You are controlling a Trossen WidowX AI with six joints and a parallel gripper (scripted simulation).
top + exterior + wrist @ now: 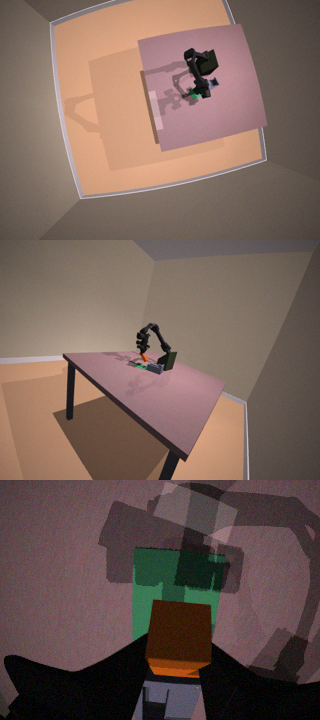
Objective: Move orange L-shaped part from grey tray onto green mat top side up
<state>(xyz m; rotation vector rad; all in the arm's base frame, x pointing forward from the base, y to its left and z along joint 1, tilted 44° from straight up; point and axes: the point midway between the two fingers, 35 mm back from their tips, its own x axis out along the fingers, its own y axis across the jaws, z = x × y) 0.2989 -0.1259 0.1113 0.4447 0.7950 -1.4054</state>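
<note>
The green mat is 1 cm behind my gripper tip, 2 cm to the left of it and 14 cm below it. The rest, counted from my gripper tip: orange L-shaped part (2 cm behind, 3 cm to the left, 3 cm below).
</note>
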